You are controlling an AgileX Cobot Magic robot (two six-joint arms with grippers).
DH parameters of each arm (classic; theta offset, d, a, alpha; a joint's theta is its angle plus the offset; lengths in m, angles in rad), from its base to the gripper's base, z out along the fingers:
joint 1: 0 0.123 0 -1.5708
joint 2: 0.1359 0 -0.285 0
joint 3: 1.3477 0 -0.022 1.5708
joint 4: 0 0.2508 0 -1.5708
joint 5: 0 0 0.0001 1.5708
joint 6: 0 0.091 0 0
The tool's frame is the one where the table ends.
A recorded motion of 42 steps. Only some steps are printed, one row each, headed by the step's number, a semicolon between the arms.
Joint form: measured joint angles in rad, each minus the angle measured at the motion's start. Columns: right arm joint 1, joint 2, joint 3, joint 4, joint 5, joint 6; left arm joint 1, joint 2, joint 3, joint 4, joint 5, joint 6.
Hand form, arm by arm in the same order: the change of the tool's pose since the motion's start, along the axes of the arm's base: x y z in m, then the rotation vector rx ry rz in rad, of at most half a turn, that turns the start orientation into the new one. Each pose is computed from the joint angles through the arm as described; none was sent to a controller.
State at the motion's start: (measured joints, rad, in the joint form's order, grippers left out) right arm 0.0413 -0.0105 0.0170 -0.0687 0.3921 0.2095; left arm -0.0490 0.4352 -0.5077 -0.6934 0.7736 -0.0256
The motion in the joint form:
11: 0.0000 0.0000 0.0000 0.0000 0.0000 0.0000; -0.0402 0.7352 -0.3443 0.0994 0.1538 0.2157
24: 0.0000 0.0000 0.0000 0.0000 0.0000 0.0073; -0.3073 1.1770 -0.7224 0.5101 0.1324 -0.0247
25: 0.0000 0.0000 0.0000 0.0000 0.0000 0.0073; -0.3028 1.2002 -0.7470 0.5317 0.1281 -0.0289
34: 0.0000 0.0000 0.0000 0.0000 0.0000 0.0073; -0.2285 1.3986 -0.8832 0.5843 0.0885 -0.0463
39: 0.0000 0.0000 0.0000 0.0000 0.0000 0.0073; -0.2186 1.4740 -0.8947 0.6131 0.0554 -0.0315
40: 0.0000 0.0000 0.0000 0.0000 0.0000 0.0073; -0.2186 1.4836 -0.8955 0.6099 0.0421 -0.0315
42: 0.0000 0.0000 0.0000 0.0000 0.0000 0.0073; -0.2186 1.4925 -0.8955 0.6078 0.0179 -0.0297
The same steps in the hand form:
11: 0.0000 0.0000 0.0000 0.0000 0.0000 0.0000; 0.1352 -0.0153 -0.0099 0.2631 0.3957 -0.2717
24: 0.0000 0.0000 0.0000 0.0070 0.0001 -0.0022; 0.2303 -0.0829 -0.0327 0.6045 0.4653 -0.3665
25: 0.0000 0.0000 0.0000 0.0070 0.0001 -0.0022; 0.2379 -0.0825 -0.0337 0.6215 0.4585 -0.3566
34: 0.0000 0.0000 0.0000 0.0070 0.0001 -0.0022; 0.2939 -0.0683 -0.0668 0.6494 0.5010 -0.2740
39: 0.0000 0.0000 0.0000 0.0070 0.0001 -0.0022; 0.3072 -0.0658 -0.0924 0.6889 0.5228 -0.2827
40: 0.0000 0.0000 0.0000 0.0070 0.0001 -0.0022; 0.3092 -0.0665 -0.0956 0.6852 0.5195 -0.2801
42: 0.0000 0.0000 0.0000 0.0070 0.0001 -0.0022; 0.3119 -0.0672 -0.0984 0.6821 0.5051 -0.2750

